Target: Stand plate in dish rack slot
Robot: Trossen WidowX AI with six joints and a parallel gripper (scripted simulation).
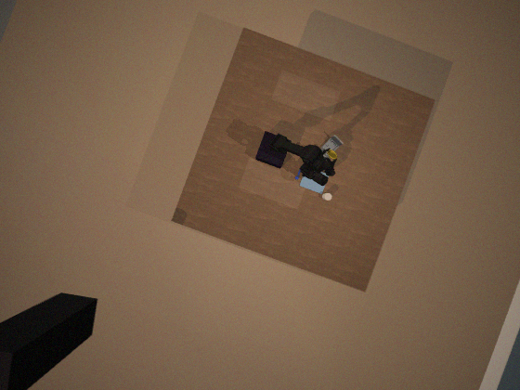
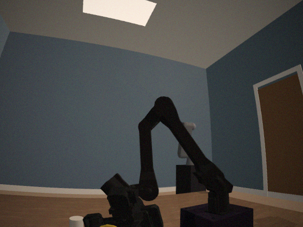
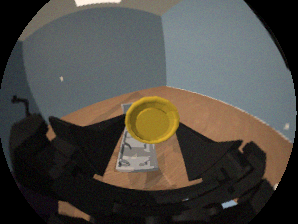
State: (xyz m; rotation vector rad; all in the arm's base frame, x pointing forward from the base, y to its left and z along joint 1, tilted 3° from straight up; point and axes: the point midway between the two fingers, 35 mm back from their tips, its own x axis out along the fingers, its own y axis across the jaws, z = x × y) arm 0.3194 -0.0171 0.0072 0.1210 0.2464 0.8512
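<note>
My gripper tip is 6 cm above the grey dish rack, 4 cm to the right of it and 2 cm past it. From my gripper tip the other things lie so: yellow plate (1 cm to the right); mat (16 cm to the right, 8 cm below, 7 cm behind); blue spoon (17 cm behind, 15 cm to the right, 8 cm below).
</note>
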